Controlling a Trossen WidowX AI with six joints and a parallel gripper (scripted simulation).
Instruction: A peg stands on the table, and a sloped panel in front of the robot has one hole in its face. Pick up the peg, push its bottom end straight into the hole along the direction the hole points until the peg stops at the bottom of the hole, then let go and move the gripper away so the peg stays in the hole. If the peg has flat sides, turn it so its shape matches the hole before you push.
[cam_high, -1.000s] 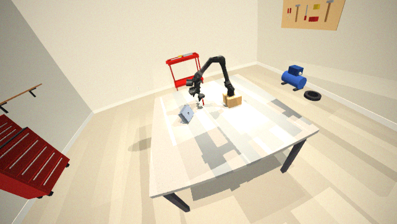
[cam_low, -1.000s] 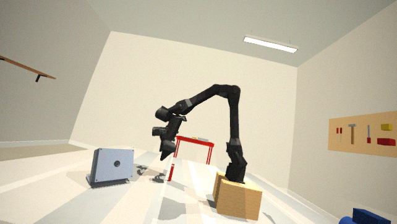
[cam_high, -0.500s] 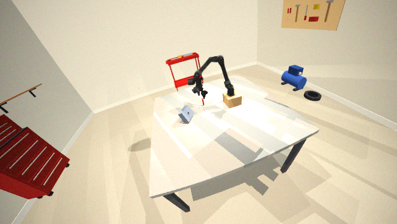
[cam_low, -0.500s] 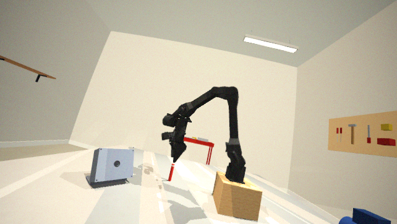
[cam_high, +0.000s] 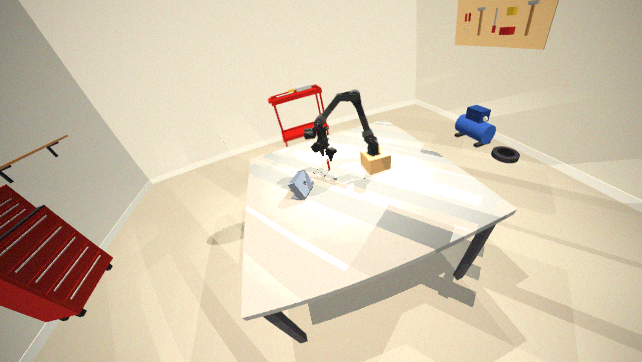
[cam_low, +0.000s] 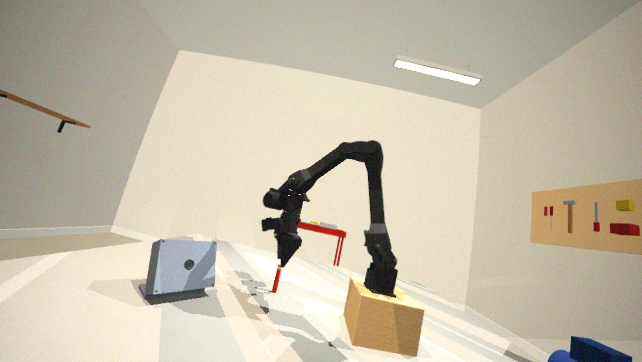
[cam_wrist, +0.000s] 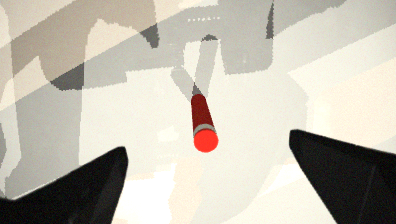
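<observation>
The round red peg lies 30 mm below my gripper tip. Also, from my gripper tip: sloped panel (220 mm ahead, 130 mm to the left, 20 mm below).
</observation>
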